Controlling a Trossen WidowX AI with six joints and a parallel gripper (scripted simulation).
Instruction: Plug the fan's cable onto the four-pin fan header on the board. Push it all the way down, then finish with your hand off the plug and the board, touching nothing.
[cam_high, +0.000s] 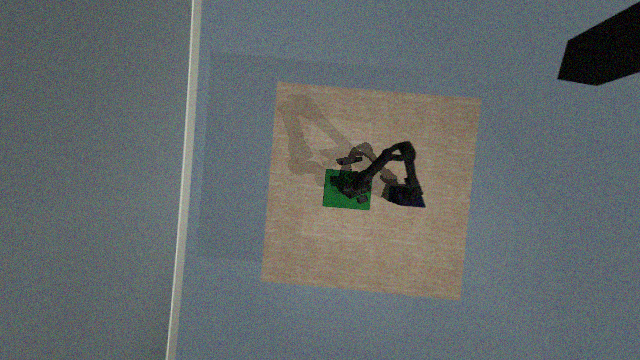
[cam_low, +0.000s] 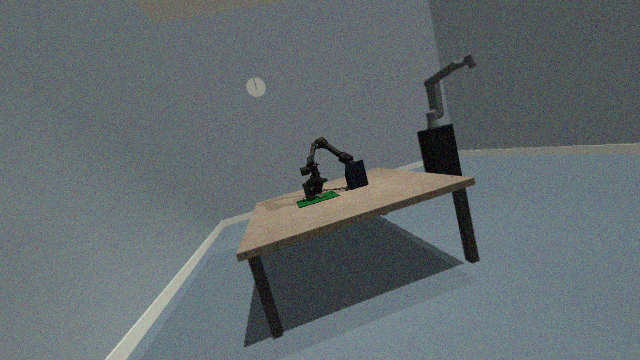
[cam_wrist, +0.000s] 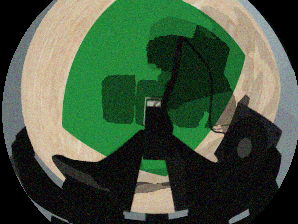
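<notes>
The dark plug is 10 mm ahead of my gripper tip and 10 mm above it. From my gripper tip the other things lie so: green board: 40 mm ahead, 30 mm to the left, 60 mm below; dark fan: 60 mm ahead, 140 mm to the right, 20 mm above; white fan header: 10 mm ahead, 40 mm below.
</notes>
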